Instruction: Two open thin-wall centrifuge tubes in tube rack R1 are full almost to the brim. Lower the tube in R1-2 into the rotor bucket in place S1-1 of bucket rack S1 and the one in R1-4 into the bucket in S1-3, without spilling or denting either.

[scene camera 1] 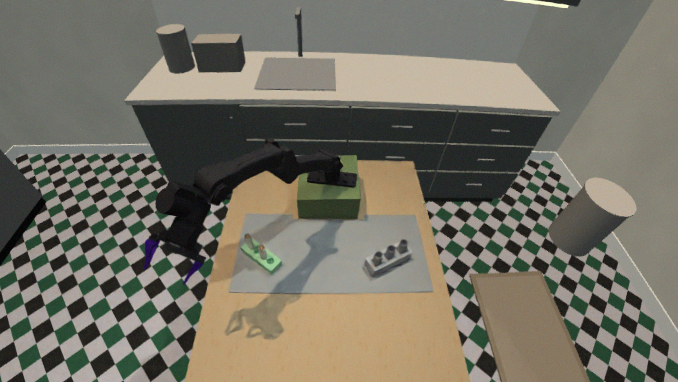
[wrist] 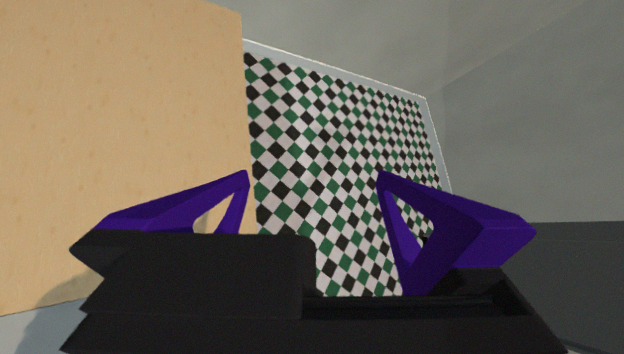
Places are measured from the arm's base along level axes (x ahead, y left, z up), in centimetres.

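Pixels of known places: gripper, fingertip midpoint: [scene camera 1: 164, 276] [wrist: 312, 177]; arm's base at its link origin: [scene camera 1: 332, 178].
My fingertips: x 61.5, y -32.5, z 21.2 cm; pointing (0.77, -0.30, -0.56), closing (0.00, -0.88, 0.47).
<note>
For each thing: its middle in the pictures, then the offset to it from my fingertips. "*": a spot on its surface instead. Level surfaces: height alone.
- green tube rack at a spot on its surface: [scene camera 1: 272, 266] * dx -23.2, dy +17.1, dz -30.6 cm
- light grey bucket rack at a spot on its surface: [scene camera 1: 370, 268] * dx -28.2, dy +51.9, dz -30.6 cm
- grey mat at its surface level: dz -33.7 cm
- wooden table at its surface level: dz -33.9 cm
A green tube rack [scene camera 1: 272, 266] stands slanted on the left part of the grey mat. One tube [scene camera 1: 248, 240] stands upright near its far-left end and another tube [scene camera 1: 262, 251] stands nearer its middle; their fill levels are too small to tell. A light grey bucket rack [scene camera 1: 370, 268] stands at the mat's right, with three dark grey buckets [scene camera 1: 378, 258] [scene camera 1: 390, 251] [scene camera 1: 403, 245] in a row. My gripper [scene camera 1: 165, 276] [wrist: 312, 177] is open and empty, with its purple fingers wide apart. It hangs beyond the table's left edge, left of the green rack. The racks do not show in the wrist view.
The arm's base stands on a green block [scene camera 1: 328, 206] at the table's back. The grey mat [scene camera 1: 330, 280] lies on the wooden table [scene camera 1: 330, 340] [wrist: 120, 110]. A counter [scene camera 1: 425, 82] with a sink runs behind. A grey cylinder [scene camera 1: 585, 225] stands off the table's right side.
</note>
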